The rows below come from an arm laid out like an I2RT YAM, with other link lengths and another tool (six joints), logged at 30 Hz.
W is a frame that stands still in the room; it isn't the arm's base.
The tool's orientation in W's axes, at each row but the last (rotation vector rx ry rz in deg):
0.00, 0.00, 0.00
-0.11, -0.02, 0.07
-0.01, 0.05, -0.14
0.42, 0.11, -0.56
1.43, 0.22, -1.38
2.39, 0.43, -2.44
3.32, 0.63, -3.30
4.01, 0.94, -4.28
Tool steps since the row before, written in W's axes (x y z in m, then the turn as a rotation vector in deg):
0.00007, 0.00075, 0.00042, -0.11, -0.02, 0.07
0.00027, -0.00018, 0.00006, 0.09, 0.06, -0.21
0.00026, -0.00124, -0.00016, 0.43, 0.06, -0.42
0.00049, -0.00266, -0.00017, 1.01, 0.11, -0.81
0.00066, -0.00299, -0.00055, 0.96, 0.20, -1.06
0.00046, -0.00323, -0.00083, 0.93, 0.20, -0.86
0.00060, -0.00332, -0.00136, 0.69, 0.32, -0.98
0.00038, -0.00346, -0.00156, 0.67, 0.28, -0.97
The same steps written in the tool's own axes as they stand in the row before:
0.00007, 0.00075, 0.00042, -0.11, -0.02, 0.07
0.00027, -0.00018, 0.00006, 0.09, 0.06, -0.21
0.00026, -0.00124, -0.00016, 0.43, 0.06, -0.42
0.00052, -0.00266, -0.00015, 1.01, 0.11, -0.81
0.00073, -0.00299, -0.00047, 0.96, 0.20, -1.06
0.00060, -0.00324, -0.00069, 0.93, 0.20, -0.86
0.00081, -0.00335, -0.00116, 0.68, 0.30, -0.99
0.00066, -0.00352, -0.00131, 0.67, 0.26, -0.98

